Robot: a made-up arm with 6 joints. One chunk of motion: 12 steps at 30 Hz.
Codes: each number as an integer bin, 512 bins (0 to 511) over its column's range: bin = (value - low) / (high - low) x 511, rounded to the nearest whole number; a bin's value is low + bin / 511 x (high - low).
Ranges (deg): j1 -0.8..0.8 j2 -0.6..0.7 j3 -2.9..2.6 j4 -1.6..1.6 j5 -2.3..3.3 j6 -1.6..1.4
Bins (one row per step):
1: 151 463 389 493 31 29
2: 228 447 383 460 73 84
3: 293 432 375 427 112 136
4: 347 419 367 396 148 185
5: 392 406 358 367 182 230
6: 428 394 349 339 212 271
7: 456 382 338 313 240 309
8: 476 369 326 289 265 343
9: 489 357 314 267 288 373
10: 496 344 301 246 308 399
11: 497 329 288 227 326 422
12: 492 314 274 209 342 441
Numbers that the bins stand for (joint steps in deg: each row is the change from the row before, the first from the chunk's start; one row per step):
1: -0.327 0.578 1.287 1.487 -1.960 -1.430
2: -0.086 0.537 1.222 1.281 -1.500 -1.107
3: 0.117 0.499 1.136 1.074 -1.073 -0.802
4: 0.286 0.466 1.050 0.880 -0.678 -0.514
5: 0.427 0.433 0.953 0.698 -0.305 -0.250
6: 0.540 0.402 0.856 0.523 0.023 -0.009
7: 0.628 0.372 0.738 0.360 0.330 0.214
8: 0.690 0.339 0.609 0.210 0.604 0.414
9: 0.731 0.308 0.480 0.072 0.856 0.590
10: 0.753 0.275 0.340 -0.059 1.075 0.742
11: 0.756 0.237 0.200 -0.178 1.273 0.877
12: 0.741 0.199 0.049 -0.291 1.448 0.989

